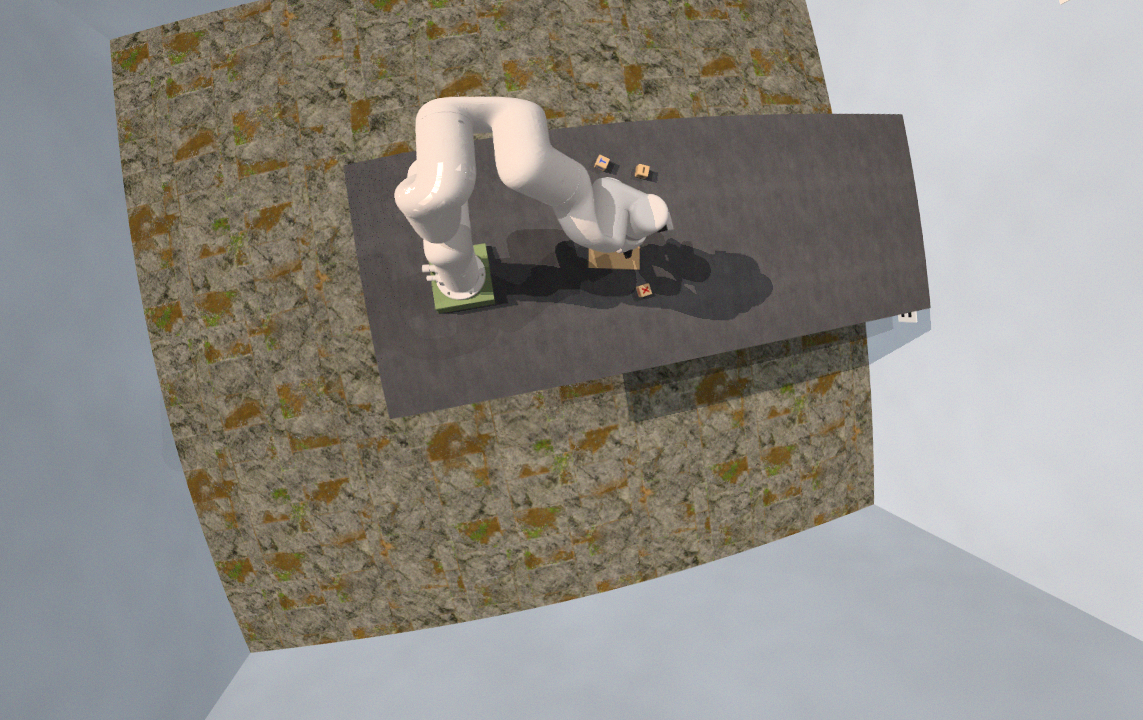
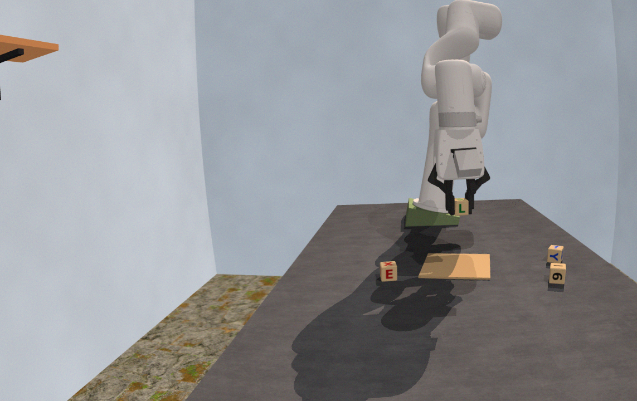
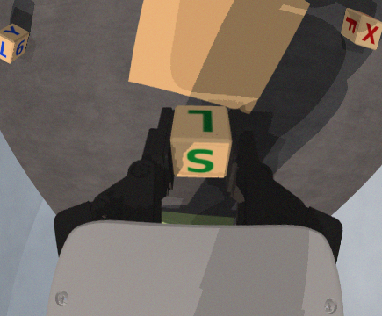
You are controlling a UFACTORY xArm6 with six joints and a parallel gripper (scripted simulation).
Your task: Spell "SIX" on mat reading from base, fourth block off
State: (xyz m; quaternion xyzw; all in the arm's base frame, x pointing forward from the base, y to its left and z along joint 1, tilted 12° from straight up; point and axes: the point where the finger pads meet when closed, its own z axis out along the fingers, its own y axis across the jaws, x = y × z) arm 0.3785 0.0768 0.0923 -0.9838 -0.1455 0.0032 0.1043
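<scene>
My hand is 12 cm above the tan mat and 3 cm short of it. From my hand the other things lie so: X block: 13 cm to the right, 11 cm below, 11 cm ahead; then S block: 1 cm below; then blue-lettered block: 21 cm to the left, 11 cm below, 1 cm behind.
</scene>
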